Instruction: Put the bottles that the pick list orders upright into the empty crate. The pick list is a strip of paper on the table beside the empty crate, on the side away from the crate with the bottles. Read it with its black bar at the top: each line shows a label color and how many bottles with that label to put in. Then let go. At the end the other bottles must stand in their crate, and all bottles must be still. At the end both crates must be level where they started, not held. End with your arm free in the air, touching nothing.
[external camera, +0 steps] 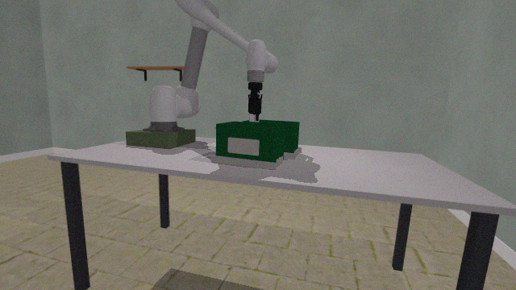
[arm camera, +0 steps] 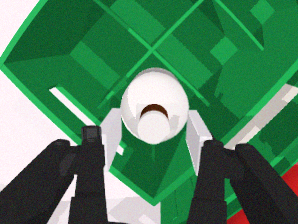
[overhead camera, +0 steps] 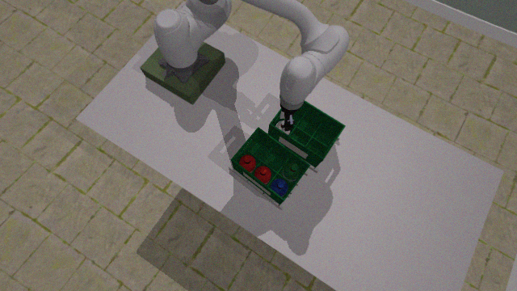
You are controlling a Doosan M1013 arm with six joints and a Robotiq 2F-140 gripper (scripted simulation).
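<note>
The white-capped bottle is 9 cm below my hand. From my hand the other things lie so: green-capped bottle: 16 cm ahead, 13 cm to the right, 9 cm below; then pick list: 10 cm ahead, 21 cm to the left, 18 cm below; then blue bottle: 16 cm ahead, 22 cm to the right, 9 cm below.
</note>
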